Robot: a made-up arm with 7 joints. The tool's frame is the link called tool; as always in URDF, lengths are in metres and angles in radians.
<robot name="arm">
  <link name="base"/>
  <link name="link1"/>
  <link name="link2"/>
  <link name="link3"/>
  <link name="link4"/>
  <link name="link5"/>
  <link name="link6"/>
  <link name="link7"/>
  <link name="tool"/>
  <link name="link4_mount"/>
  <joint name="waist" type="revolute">
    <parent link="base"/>
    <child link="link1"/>
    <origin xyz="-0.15 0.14 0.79"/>
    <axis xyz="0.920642 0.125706 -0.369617"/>
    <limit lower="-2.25" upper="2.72"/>
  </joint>
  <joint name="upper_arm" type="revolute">
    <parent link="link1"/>
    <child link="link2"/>
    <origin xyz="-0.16 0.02 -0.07"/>
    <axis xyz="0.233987 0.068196 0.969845"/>
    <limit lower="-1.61" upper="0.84"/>
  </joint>
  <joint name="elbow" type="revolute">
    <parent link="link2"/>
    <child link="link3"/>
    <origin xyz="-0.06 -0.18 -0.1"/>
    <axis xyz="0 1 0"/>
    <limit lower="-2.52" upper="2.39"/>
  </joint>
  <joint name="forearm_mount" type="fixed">
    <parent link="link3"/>
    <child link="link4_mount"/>
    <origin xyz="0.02 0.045 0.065"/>
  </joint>
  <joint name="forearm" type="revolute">
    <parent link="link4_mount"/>
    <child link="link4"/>
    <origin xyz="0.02 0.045 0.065"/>
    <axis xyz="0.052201 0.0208 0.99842"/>
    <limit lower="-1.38" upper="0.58"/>
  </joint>
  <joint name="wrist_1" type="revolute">
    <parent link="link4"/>
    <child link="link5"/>
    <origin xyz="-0.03 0 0.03"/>
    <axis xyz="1 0 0"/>
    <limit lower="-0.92" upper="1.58"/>
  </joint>
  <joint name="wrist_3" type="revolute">
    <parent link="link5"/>
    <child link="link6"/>
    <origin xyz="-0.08 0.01 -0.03"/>
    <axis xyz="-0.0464 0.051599 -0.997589"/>
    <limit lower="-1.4" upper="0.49"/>
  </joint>
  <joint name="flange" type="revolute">
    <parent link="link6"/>
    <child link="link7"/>
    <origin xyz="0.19 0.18 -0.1"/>
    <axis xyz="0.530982 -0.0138 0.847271"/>
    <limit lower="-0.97" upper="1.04"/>
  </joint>
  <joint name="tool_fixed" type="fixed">
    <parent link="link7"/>
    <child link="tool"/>
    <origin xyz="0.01 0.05 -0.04" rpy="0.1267 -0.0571 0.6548"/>
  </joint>
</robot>
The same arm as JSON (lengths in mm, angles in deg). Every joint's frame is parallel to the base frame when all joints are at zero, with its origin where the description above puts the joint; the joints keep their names.
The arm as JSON. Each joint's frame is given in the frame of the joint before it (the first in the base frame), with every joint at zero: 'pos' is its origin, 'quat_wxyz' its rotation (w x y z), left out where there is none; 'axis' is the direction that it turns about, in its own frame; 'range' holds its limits. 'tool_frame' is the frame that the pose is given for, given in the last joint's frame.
{"length_unit": "mm", "angle_unit": "deg", "joints": [{"joint": "waist", "pos": [-150.0, 140.0, 790.0], "axis": [0.920642, 0.125706, -0.369617], "range": [-128.92, 155.84]}, {"joint": "upper_arm", "pos": [-160.0, 20.0, -70.0], "axis": [0.234009, 0.068203, 0.969839], "range": [-92.25, 48.13]}, {"joint": "elbow", "pos": [-60.0, -180.0, -100.0], "axis": [0.0, 1.0, 0.0], "range": [-144.39, 136.94]}, {"joint": "forearm", "pos": [40.0, 90.0, 130.0], "axis": [0.052201, 0.0208, 0.99842], "range": [-79.07, 33.23]}, {"joint": "wrist_1", "pos": [-30.0, 0.0, 30.0], "axis": [1.0, 0.0, 0.0], "range": [-52.71, 90.53]}, {"joint": "wrist_3", "pos": [-80.0, 10.0, -30.0], "axis": [-0.0464, 0.051599, -0.997589], "range": [-80.21, 28.07]}, {"joint": "flange", "pos": [190.0, 180.0, -100.0], "axis": [0.530982, -0.0138, 0.847271], "range": [-55.58, 59.59]}], "tool_frame": {"pos": [10.0, 50.0, -40.0], "quat_wxyz": [0.944016, 0.069082, -0.006625, 0.322518]}}
